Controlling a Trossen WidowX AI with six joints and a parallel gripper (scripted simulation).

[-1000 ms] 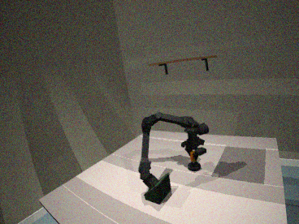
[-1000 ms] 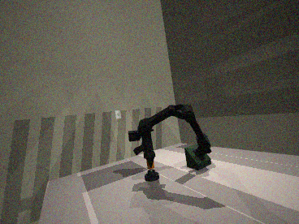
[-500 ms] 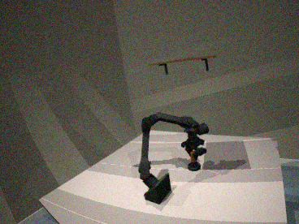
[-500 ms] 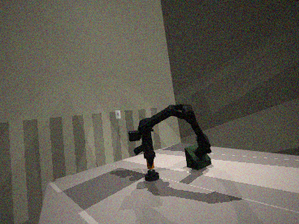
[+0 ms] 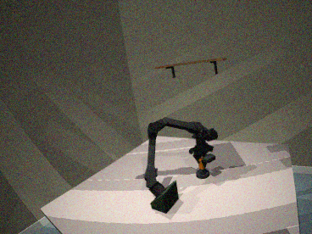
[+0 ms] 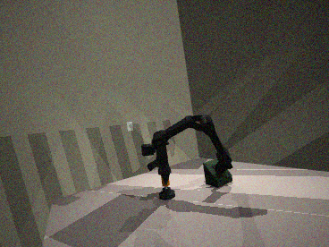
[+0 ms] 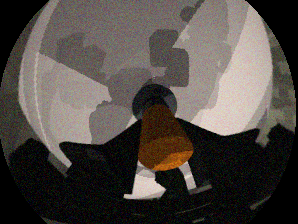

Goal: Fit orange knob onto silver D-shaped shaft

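My gripper tip is now 40 mm above the dark round pedestal. Also, from my gripper tip: orange knob (30 mm above).
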